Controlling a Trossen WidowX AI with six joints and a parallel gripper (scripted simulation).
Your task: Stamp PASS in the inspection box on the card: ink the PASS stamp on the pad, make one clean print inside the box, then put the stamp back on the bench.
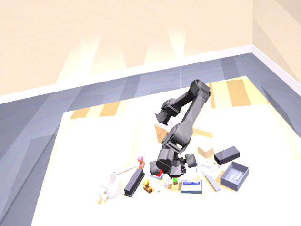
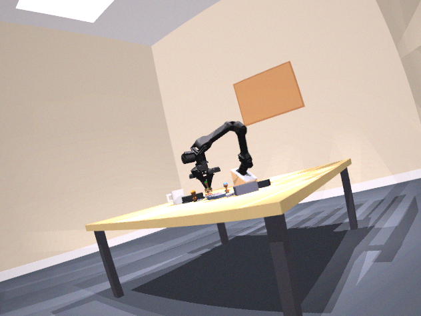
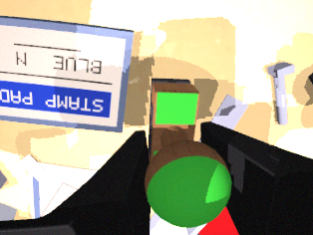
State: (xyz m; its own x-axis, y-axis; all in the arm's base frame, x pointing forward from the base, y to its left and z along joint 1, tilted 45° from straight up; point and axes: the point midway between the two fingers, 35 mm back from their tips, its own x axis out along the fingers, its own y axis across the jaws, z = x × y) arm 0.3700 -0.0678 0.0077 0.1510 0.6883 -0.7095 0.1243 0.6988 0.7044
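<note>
Now: the red ink pad 12 cm behind my gripper tip, 5 cm to the right of it and 6 cm below it. The rest, counted from my gripper tip: yellow-knobbed stamp (3 cm behind, 12 cm to the right, 4 cm below); then blue-labelled pad tin (3 cm ahead, 6 cm to the left, 5 cm below); then green-knobbed stamp (right at my gripper tip).
</note>
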